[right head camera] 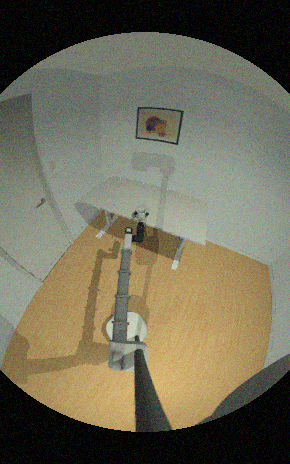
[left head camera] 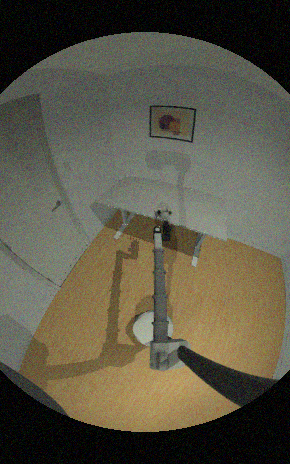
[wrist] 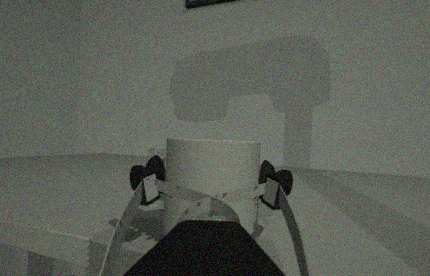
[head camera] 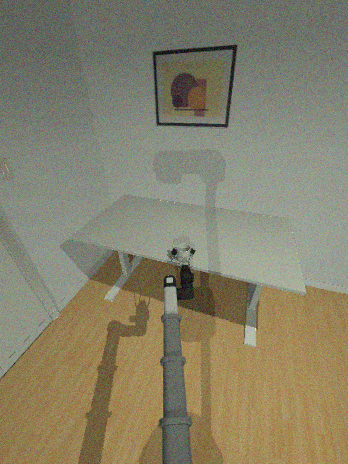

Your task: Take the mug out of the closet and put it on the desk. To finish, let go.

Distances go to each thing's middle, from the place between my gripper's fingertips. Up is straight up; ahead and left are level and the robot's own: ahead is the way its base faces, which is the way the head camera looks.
I see my gripper 2 cm past the mug (wrist: 211,166) and 1 cm to the right of it. Also, from my hand: framed picture (head camera: 193,87): 74 cm ahead, 12 cm to the right, 81 cm above.
